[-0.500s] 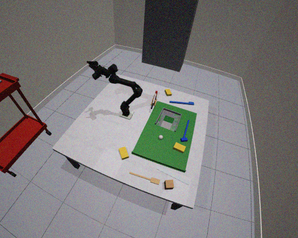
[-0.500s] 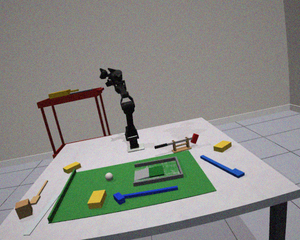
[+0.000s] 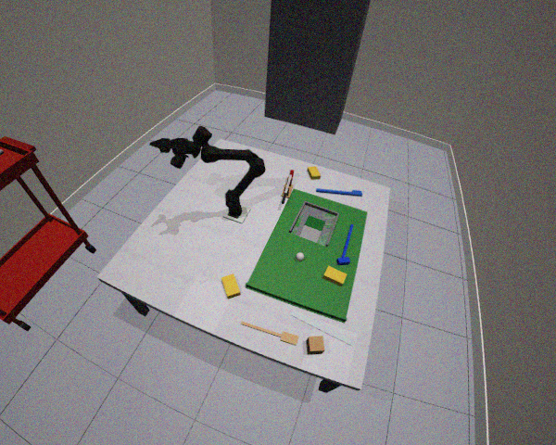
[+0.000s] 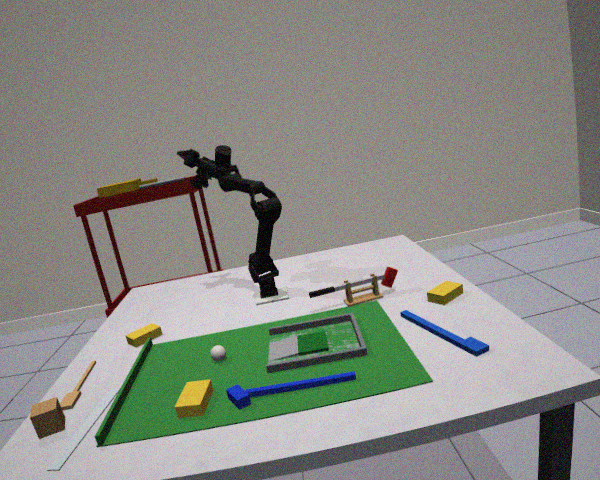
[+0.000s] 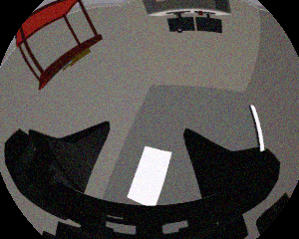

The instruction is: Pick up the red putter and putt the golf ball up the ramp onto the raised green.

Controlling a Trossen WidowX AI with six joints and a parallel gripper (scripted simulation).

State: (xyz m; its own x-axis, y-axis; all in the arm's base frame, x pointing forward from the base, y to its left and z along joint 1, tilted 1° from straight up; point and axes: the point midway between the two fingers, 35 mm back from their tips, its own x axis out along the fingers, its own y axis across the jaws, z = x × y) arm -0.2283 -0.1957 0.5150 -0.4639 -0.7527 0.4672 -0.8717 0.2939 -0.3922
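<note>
My gripper tip is now 450 mm short of the red putter, 500 mm to the right of it and 490 mm above it. Round my gripper tip: green mat: 710 mm ahead, 180 mm to the left, 550 mm below; white golf ball: 650 mm ahead, 60 mm to the left, 520 mm below; wooden block: 830 mm ahead, 350 mm to the right, 520 mm below.
</note>
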